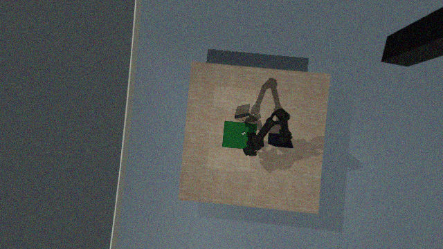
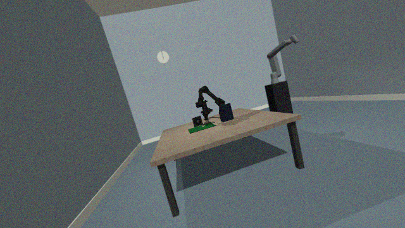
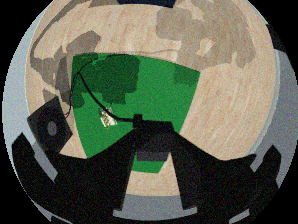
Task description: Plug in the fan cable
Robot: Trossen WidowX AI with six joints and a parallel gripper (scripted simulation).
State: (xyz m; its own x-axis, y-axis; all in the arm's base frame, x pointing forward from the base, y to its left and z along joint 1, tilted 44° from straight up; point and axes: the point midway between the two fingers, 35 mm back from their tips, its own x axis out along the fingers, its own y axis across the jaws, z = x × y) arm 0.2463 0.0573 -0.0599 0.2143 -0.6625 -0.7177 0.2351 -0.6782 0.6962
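The white fan header is 50 mm ahead of my gripper tip, 70 mm to the right of it and 90 mm below it. From my gripper tip the other things lie so: green board: 90 mm ahead, 40 mm to the right, 100 mm below; then dark fan: 110 mm ahead, 210 mm to the right, 30 mm below; then dark plug: 10 mm ahead, 10 mm above.
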